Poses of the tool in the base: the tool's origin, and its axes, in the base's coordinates. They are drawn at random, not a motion.
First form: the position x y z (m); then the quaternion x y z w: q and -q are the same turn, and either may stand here.
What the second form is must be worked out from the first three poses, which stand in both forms.
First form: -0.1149 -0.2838 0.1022 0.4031 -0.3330 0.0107 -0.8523
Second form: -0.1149 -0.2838 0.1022 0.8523 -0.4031 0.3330 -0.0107
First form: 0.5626 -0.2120 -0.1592 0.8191 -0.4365 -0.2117 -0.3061
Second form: 0.5626 -0.2120 -0.1592 0.3061 -0.8191 0.4365 0.2117
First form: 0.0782 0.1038 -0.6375 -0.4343 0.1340 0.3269 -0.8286
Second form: 0.0782 0.1038 -0.6375 0.8286 0.4343 -0.1340 -0.3269
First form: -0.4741 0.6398 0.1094 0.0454 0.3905 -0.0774 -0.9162
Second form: -0.4741 0.6398 0.1094 0.9162 -0.0454 -0.3905 0.0774
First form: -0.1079 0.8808 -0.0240 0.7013 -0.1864 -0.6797 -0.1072
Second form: -0.1079 0.8808 -0.0240 0.1072 -0.7013 0.1864 0.6797
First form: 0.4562 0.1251 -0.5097 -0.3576 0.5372 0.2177 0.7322
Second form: 0.4562 0.1251 -0.5097 0.7322 -0.3576 0.5372 0.2177
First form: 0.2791 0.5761 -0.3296 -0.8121 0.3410 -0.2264 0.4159
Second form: 0.2791 0.5761 -0.3296 0.4159 -0.8121 0.3410 -0.2264
